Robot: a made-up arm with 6 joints. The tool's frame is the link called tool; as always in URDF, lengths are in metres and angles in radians. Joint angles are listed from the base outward.
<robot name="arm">
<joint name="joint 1" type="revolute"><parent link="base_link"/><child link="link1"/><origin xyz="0 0 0.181" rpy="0 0 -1.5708"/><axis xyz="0 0 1"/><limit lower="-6.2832" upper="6.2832"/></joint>
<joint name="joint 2" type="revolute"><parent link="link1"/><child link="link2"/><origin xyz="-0.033 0 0" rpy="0 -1.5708 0"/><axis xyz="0 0 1"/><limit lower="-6.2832" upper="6.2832"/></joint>
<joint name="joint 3" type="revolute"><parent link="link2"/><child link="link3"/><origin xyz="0.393 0 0" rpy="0 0 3.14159"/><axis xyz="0 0 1"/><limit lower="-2.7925" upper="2.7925"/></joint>
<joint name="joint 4" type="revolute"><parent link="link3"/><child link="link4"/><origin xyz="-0.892 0 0" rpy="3.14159 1.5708 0"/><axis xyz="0 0 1"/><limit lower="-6.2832" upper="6.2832"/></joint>
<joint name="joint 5" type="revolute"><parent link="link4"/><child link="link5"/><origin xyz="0 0 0" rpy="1.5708 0 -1.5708"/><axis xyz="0 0 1"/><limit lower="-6.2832" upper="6.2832"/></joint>
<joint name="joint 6" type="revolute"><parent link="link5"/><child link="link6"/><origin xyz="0 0.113 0" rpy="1.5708 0 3.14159"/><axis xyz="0 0 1"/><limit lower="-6.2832" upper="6.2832"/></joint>
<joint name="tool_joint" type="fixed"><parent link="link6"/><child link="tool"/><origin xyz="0 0 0"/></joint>
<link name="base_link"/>
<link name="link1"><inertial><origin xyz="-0.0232 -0.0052 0.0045"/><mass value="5.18"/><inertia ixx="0.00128" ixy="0" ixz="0" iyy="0.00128" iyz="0" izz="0.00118"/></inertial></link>
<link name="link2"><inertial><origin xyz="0.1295 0.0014 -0.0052"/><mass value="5.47"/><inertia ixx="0.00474" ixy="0" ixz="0" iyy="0.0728" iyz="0" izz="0.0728"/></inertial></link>
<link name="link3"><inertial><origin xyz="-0.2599 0.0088 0.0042"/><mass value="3.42"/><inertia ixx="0.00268" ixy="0" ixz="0" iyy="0.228" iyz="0" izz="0.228"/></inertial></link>
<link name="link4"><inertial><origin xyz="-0.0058 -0.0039 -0.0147"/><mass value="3.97"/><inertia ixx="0.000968" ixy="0" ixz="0" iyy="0.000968" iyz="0" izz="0.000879"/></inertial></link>
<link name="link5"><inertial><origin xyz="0.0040 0.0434 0.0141"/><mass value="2.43"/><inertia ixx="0.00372" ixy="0" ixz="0" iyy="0.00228" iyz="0" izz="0.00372"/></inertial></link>
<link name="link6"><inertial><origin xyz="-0.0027 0.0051 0.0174"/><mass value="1.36"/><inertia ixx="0.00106" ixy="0" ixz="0" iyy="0.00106" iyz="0" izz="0.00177"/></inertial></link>
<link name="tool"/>
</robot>
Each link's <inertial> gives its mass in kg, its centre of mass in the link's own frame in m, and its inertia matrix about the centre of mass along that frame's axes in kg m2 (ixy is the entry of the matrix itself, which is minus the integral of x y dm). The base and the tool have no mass. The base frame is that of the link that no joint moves.
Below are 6 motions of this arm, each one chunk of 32 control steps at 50 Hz.
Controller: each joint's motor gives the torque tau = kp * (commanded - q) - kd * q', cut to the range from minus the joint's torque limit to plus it. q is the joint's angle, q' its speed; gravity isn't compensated. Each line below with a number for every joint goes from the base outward.
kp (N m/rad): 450 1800 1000 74 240 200
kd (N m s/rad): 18 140 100 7 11 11
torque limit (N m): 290 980 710 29 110 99
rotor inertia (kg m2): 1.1 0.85 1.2 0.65 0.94 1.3
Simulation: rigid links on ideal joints. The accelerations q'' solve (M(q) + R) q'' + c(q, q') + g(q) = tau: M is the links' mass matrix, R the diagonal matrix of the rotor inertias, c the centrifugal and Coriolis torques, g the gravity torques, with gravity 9.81 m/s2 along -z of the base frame. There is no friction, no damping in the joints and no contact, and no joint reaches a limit. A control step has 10 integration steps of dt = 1/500 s. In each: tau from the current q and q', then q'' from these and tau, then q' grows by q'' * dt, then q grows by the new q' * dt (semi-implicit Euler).
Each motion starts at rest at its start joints. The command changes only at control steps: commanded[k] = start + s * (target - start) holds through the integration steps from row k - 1 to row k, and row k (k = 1, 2, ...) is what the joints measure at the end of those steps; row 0 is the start. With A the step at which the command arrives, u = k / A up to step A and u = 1 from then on. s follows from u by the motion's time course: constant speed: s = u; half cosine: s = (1 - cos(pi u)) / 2; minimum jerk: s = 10 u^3 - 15 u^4 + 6 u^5; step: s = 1 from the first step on.
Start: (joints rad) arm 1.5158 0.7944 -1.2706 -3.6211 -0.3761 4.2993
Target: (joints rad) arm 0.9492 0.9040 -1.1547 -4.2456 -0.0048 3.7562
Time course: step
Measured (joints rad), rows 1 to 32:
1: 1.4814 0.7991 -1.2727 -3.6318 -0.3570 4.2828
2: 1.3974 0.8079 -1.2747 -3.6617 -0.3100 4.2393
3: 1.2832 0.8181 -1.2744 -3.7096 -0.2445 4.1753
4: 1.1574 0.8286 -1.2720 -3.7708 -0.1699 4.0976
5: 1.0363 0.8388 -1.2676 -3.8402 -0.0943 4.0128
6: 0.9324 0.8489 -1.2615 -3.9133 -0.0245 3.9267
7: 0.8535 0.8587 -1.2539 -3.9863 0.0344 3.8444
8: 0.8031 0.8683 -1.2449 -4.0563 0.0793 3.7700
9: 0.7807 0.8776 -1.2348 -4.1209 0.1086 3.7064
10: 0.7824 0.8866 -1.2242 -4.1784 0.1225 3.6556
11: 0.8023 0.8950 -1.2133 -4.2276 0.1225 3.6185
12: 0.8337 0.9029 -1.2026 -4.2682 0.1111 3.5949
13: 0.8704 0.9100 -1.1924 -4.2999 0.0915 3.5842
14: 0.9068 0.9162 -1.1830 -4.3232 0.0672 3.5849
15: 0.9391 0.9216 -1.1747 -4.3387 0.0411 3.5951
16: 0.9648 0.9260 -1.1674 -4.3473 0.0162 3.6129
17: 0.9826 0.9295 -1.1614 -4.3501 -0.0055 3.6361
18: 0.9927 0.9321 -1.1565 -4.3479 -0.0228 3.6624
19: 0.9957 0.9340 -1.1528 -4.3419 -0.0350 3.6899
20: 0.9929 0.9350 -1.1502 -4.3331 -0.0420 3.7168
21: 0.9859 0.9355 -1.1486 -4.3224 -0.0442 3.7418
22: 0.9763 0.9353 -1.1479 -4.3106 -0.0426 3.7636
23: 0.9657 0.9347 -1.1479 -4.2983 -0.0381 3.7816
24: 0.9555 0.9337 -1.1486 -4.2863 -0.0316 3.7954
25: 0.9465 0.9324 -1.1498 -4.2749 -0.0242 3.8048
26: 0.9396 0.9309 -1.1514 -4.2645 -0.0166 3.8099
27: 0.9350 0.9291 -1.1534 -4.2554 -0.0096 3.8112
28: 0.9328 0.9273 -1.1556 -4.2477 -0.0037 3.8092
29: 0.9328 0.9253 -1.1580 -4.2414 0.0010 3.8045
30: 0.9345 0.9234 -1.1606 -4.2365 0.0042 3.7977
31: 0.9374 0.9215 -1.1631 -4.2330 0.0061 3.7897
32: 0.9410 0.9196 -1.1656 -4.2308 0.0067 3.7811

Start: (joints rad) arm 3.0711 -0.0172 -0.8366 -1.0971 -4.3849 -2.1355
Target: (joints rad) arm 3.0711 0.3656 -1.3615 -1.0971 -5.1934 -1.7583
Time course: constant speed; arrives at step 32
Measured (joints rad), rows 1 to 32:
1: 3.0711 -0.0157 -0.8400 -1.0972 -4.3859 -2.1351
2: 3.0711 -0.0127 -0.8478 -1.0975 -4.3895 -2.1338
3: 3.0710 -0.0087 -0.8588 -1.0982 -4.3971 -2.1311
4: 3.0709 -0.0038 -0.8724 -1.0991 -4.4093 -2.1266
5: 3.0708 0.0018 -0.8879 -1.1003 -4.4265 -2.1204
6: 3.0707 0.0079 -0.9048 -1.1018 -4.4483 -2.1122
7: 3.0706 0.0145 -0.9228 -1.1036 -4.4741 -2.1023
8: 3.0706 0.0216 -0.9415 -1.1055 -4.5030 -2.0908
9: 3.0706 0.0291 -0.9607 -1.1077 -4.5341 -2.0779
10: 3.0706 0.0372 -0.9801 -1.1099 -4.5664 -2.0639
11: 3.0708 0.0457 -0.9995 -1.1123 -4.5991 -2.0492
12: 3.0709 0.0547 -1.0189 -1.1146 -4.6315 -2.0339
13: 3.0711 0.0641 -1.0382 -1.1168 -4.6630 -2.0184
14: 3.0714 0.0741 -1.0572 -1.1190 -4.6933 -2.0029
15: 3.0716 0.0844 -1.0758 -1.1210 -4.7221 -1.9877
16: 3.0719 0.0952 -1.0942 -1.1228 -4.7496 -1.9728
17: 3.0721 0.1064 -1.1122 -1.1245 -4.7757 -1.9585
18: 3.0724 0.1179 -1.1298 -1.1258 -4.8007 -1.9447
19: 3.0726 0.1298 -1.1471 -1.1269 -4.8249 -1.9315
20: 3.0727 0.1420 -1.1640 -1.1278 -4.8485 -1.9189
21: 3.0729 0.1544 -1.1807 -1.1283 -4.8719 -1.9068
22: 3.0730 0.1670 -1.1970 -1.1286 -4.8951 -1.8952
23: 3.0730 0.1798 -1.2131 -1.1287 -4.9185 -1.8840
24: 3.0730 0.1927 -1.2290 -1.1285 -4.9422 -1.8730
25: 3.0730 0.2057 -1.2448 -1.1281 -4.9663 -1.8623
26: 3.0729 0.2188 -1.2604 -1.1275 -4.9907 -1.8517
27: 3.0728 0.2319 -1.2759 -1.1268 -5.0156 -1.8411
28: 3.0727 0.2449 -1.2914 -1.1259 -5.0409 -1.8304
29: 3.0726 0.2580 -1.3069 -1.1250 -5.0664 -1.8197
30: 3.0724 0.2709 -1.3224 -1.1240 -5.0922 -1.8087
31: 3.0722 0.2839 -1.3380 -1.1230 -5.1181 -1.7977
32: 3.0720 0.2967 -1.3536 -1.1219 -5.1441 -1.7864

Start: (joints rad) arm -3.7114 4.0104 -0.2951 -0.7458 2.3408 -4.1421
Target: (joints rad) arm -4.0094 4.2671 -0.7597 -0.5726 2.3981 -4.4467
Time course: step
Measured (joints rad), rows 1 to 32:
1: -3.7157 4.0470 -0.3492 -0.7429 2.3423 -4.1519
2: -3.7273 4.0966 -0.4244 -0.7352 2.3468 -4.1768
3: -3.7456 4.1378 -0.4898 -0.7238 2.3535 -4.2132
4: -3.7702 4.1690 -0.5430 -0.7096 2.3618 -4.2570
5: -3.8003 4.1917 -0.5860 -0.6935 2.3706 -4.3048
6: -3.8351 4.2076 -0.6209 -0.6763 2.3791 -4.3531
7: -3.8737 4.2185 -0.6495 -0.6588 2.3867 -4.3992
8: -3.9148 4.2254 -0.6730 -0.6414 2.3930 -4.4407
9: -3.9573 4.2296 -0.6927 -0.6246 2.3978 -4.4761
10: -3.9998 4.2317 -0.7091 -0.6088 2.4010 -4.5043
11: -4.0408 4.2324 -0.7230 -0.5940 2.4029 -4.5248
12: -4.0792 4.2321 -0.7349 -0.5806 2.4036 -4.5376
13: -4.1136 4.2311 -0.7450 -0.5686 2.4034 -4.5434
14: -4.1430 4.2297 -0.7538 -0.5580 2.4026 -4.5427
15: -4.1665 4.2280 -0.7615 -0.5490 2.4015 -4.5368
16: -4.1834 4.2261 -0.7682 -0.5415 2.4002 -4.5267
17: -4.1935 4.2243 -0.7741 -0.5355 2.3990 -4.5136
18: -4.1966 4.2225 -0.7792 -0.5310 2.3980 -4.4989
19: -4.1929 4.2208 -0.7836 -0.5280 2.3971 -4.4835
20: -4.1829 4.2194 -0.7873 -0.5264 2.3965 -4.4684
21: -4.1673 4.2183 -0.7902 -0.5262 2.3960 -4.4545
22: -4.1471 4.2176 -0.7924 -0.5272 2.3956 -4.4424
23: -4.1233 4.2174 -0.7938 -0.5294 2.3952 -4.4324
24: -4.0972 4.2176 -0.7946 -0.5326 2.3948 -4.4248
25: -4.0698 4.2183 -0.7946 -0.5368 2.3944 -4.4196
26: -4.0424 4.2194 -0.7940 -0.5416 2.3938 -4.4168
27: -4.0159 4.2208 -0.7929 -0.5471 2.3932 -4.4161
28: -3.9913 4.2225 -0.7914 -0.5529 2.3924 -4.4173
29: -3.9693 4.2243 -0.7897 -0.5589 2.3916 -4.4199
30: -3.9505 4.2261 -0.7877 -0.5649 2.3908 -4.4237
31: -3.9353 4.2280 -0.7858 -0.5707 2.3900 -4.4282
32: -3.9238 4.2297 -0.7838 -0.5762 2.3893 -4.4330

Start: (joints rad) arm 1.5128 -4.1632 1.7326 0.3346 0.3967 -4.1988
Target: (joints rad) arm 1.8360 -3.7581 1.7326 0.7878 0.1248 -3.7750
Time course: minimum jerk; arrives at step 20
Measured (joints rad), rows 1 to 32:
1: 1.5129 -4.1619 1.7304 0.3347 0.3965 -4.1988
2: 1.5132 -4.1599 1.7261 0.3349 0.3957 -4.1987
3: 1.5140 -4.1579 1.7207 0.3357 0.3941 -4.1981
4: 1.5158 -4.1552 1.7144 0.3373 0.3913 -4.1967
5: 1.5191 -4.1511 1.7070 0.3404 0.3867 -4.1936
6: 1.5248 -4.1447 1.6985 0.3457 0.3796 -4.1880
7: 1.5336 -4.1353 1.6889 0.3537 0.3695 -4.1790
8: 1.5462 -4.1223 1.6786 0.3653 0.3558 -4.1658
9: 1.5629 -4.1056 1.6679 0.3809 0.3383 -4.1478
10: 1.5839 -4.0851 1.6573 0.4008 0.3170 -4.1245
11: 1.6089 -4.0610 1.6473 0.4251 0.2923 -4.0958
12: 1.6372 -4.0339 1.6387 0.4537 0.2649 -4.0620
13: 1.6678 -4.0045 1.6318 0.4861 0.2357 -4.0238
14: 1.6996 -3.9734 1.6271 0.5215 0.2060 -3.9822
15: 1.7315 -3.9419 1.6250 0.5590 0.1770 -3.9385
16: 1.7624 -3.9108 1.6258 0.5975 0.1501 -3.8943
17: 1.7915 -3.8812 1.6294 0.6358 0.1265 -3.8513
18: 1.8179 -3.8539 1.6356 0.6729 0.1072 -3.8111
19: 1.8413 -3.8298 1.6441 0.7074 0.0929 -3.7753
20: 1.8612 -3.8092 1.6544 0.7387 0.0839 -3.7451
21: 1.8776 -3.7921 1.6654 0.7660 0.0799 -3.7213
22: 1.8903 -3.7784 1.6765 0.7889 0.0804 -3.7043
23: 1.8994 -3.7677 1.6868 0.8075 0.0844 -3.6940
24: 1.9051 -3.7597 1.6959 0.8217 0.0908 -3.6899
25: 1.9076 -3.7541 1.7033 0.8318 0.0986 -3.6913
26: 1.9070 -3.7506 1.7089 0.8382 0.1067 -3.6972
27: 1.9037 -3.7488 1.7125 0.8414 0.1144 -3.7066
28: 1.8980 -3.7485 1.7143 0.8419 0.1211 -3.7184
29: 1.8903 -3.7493 1.7143 0.8401 0.1263 -3.7316
30: 1.8810 -3.7511 1.7129 0.8367 0.1298 -3.7451
31: 1.8706 -3.7536 1.7101 0.8320 0.1318 -3.7583
32: 1.8596 -3.7565 1.7063 0.8265 0.1323 -3.7703

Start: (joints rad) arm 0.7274 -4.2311 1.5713 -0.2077 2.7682 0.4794
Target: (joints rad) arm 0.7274 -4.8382 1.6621 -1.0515 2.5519 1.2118
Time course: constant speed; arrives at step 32
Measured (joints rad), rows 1 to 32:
1: 0.7275 -4.2311 1.5704 -0.2083 2.7677 0.4801
2: 0.7280 -4.2331 1.5697 -0.2104 2.7661 0.4827
3: 0.7286 -4.2382 1.5702 -0.2147 2.7630 0.4881
4: 0.7295 -4.2464 1.5717 -0.2217 2.7584 0.4967
5: 0.7304 -4.2573 1.5737 -0.2317 2.7524 0.5089
6: 0.7311 -4.2705 1.5758 -0.2448 2.7452 0.5248
7: 0.7317 -4.2855 1.5778 -0.2608 2.7372 0.5441
8: 0.7319 -4.3020 1.5794 -0.2797 2.7286 0.5665
9: 0.7319 -4.3196 1.5807 -0.3011 2.7197 0.5916
10: 0.7316 -4.3380 1.5816 -0.3249 2.7109 0.6188
11: 0.7311 -4.3571 1.5822 -0.3506 2.7023 0.6476
12: 0.7304 -4.3766 1.5826 -0.3779 2.6941 0.6773
13: 0.7296 -4.3964 1.5830 -0.4064 2.6864 0.7074
14: 0.7288 -4.4163 1.5833 -0.4359 2.6791 0.7375
15: 0.7280 -4.4363 1.5837 -0.4660 2.6722 0.7672
16: 0.7273 -4.4562 1.5844 -0.4965 2.6656 0.7960
17: 0.7266 -4.4759 1.5853 -0.5271 2.6593 0.8240
18: 0.7261 -4.4955 1.5866 -0.5577 2.6531 0.8507
19: 0.7257 -4.5149 1.5882 -0.5881 2.6470 0.8764
20: 0.7255 -4.5341 1.5902 -0.6182 2.6409 0.9009
21: 0.7253 -4.5531 1.5926 -0.6479 2.6346 0.9243
22: 0.7253 -4.5718 1.5954 -0.6771 2.6282 0.9469
23: 0.7254 -4.5904 1.5985 -0.7059 2.6216 0.9687
24: 0.7255 -4.6088 1.6020 -0.7342 2.6148 0.9899
25: 0.7257 -4.6270 1.6058 -0.7620 2.6079 1.0107
26: 0.7259 -4.6451 1.6098 -0.7894 2.6007 1.0313
27: 0.7262 -4.6631 1.6140 -0.8165 2.5935 1.0519
28: 0.7265 -4.6810 1.6184 -0.8431 2.5862 1.0726
29: 0.7267 -4.6989 1.6229 -0.8695 2.5789 1.0934
30: 0.7269 -4.7167 1.6275 -0.8956 2.5715 1.1146
31: 0.7271 -4.7346 1.6321 -0.9214 2.5642 1.1360
32: 0.7273 -4.7525 1.6367 -0.9472 2.5569 1.1579

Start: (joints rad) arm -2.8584 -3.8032 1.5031 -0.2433 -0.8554 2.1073
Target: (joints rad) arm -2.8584 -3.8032 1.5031 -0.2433 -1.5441 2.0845
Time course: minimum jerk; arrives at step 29
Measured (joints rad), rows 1 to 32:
1: -2.8583 -3.8024 1.5010 -0.2432 -0.8552 2.1073
2: -2.8581 -3.8015 1.4970 -0.2430 -0.8548 2.1073
3: -2.8578 -3.8014 1.4922 -0.2427 -0.8546 2.1073
4: -2.8574 -3.8021 1.4872 -0.2422 -0.8551 2.1073
5: -2.8570 -3.8035 1.4821 -0.2415 -0.8571 2.1073
6: -2.8566 -3.8052 1.4770 -0.2406 -0.8616 2.1072
7: -2.8563 -3.8073 1.4720 -0.2396 -0.8694 2.1070
8: -2.8562 -3.8094 1.4673 -0.2385 -0.8813 2.1067
9: -2.8562 -3.8115 1.4629 -0.2374 -0.8980 2.1063
10: -2.8564 -3.8134 1.4588 -0.2362 -0.9200 2.1058
11: -2.8567 -3.8152 1.4552 -0.2350 -0.9474 2.1051
12: -2.8571 -3.8167 1.4520 -0.2339 -0.9803 2.1042
13: -2.8576 -3.8180 1.4494 -0.2328 -1.0182 2.1032
14: -2.8582 -3.8190 1.4472 -0.2318 -1.0605 2.1020
15: -2.8587 -3.8197 1.4455 -0.2310 -1.1066 2.1006
16: -2.8593 -3.8202 1.4442 -0.2303 -1.1554 2.0992
17: -2.8598 -3.8205 1.4433 -0.2298 -1.2058 2.0975
18: -2.8602 -3.8206 1.4428 -0.2294 -1.2567 2.0959
19: -2.8605 -3.8205 1.4426 -0.2292 -1.3068 2.0941
20: -2.8608 -3.8203 1.4427 -0.2291 -1.3550 2.0924
21: -2.8609 -3.8201 1.4431 -0.2291 -1.4003 2.0907
22: -2.8608 -3.8197 1.4436 -0.2292 -1.4416 2.0890
23: -2.8607 -3.8192 1.4443 -0.2294 -1.4783 2.0875
24: -2.8605 -3.8187 1.4451 -0.2297 -1.5095 2.0861
25: -2.8602 -3.8182 1.4460 -0.2300 -1.5349 2.0849
26: -2.8599 -3.8176 1.4469 -0.2304 -1.5544 2.0839
27: -2.8595 -3.8171 1.4478 -0.2308 -1.5678 2.0831
28: -2.8592 -3.8165 1.4487 -0.2312 -1.5755 2.0825
29: -2.8588 -3.8160 1.4496 -0.2315 -1.5781 2.0821
30: -2.8585 -3.8154 1.4504 -0.2319 -1.5764 2.0820
31: -2.8582 -3.8150 1.4511 -0.2322 -1.5714 2.0820
32: -2.8580 -3.8145 1.4517 -0.2324 -1.5642 2.0822

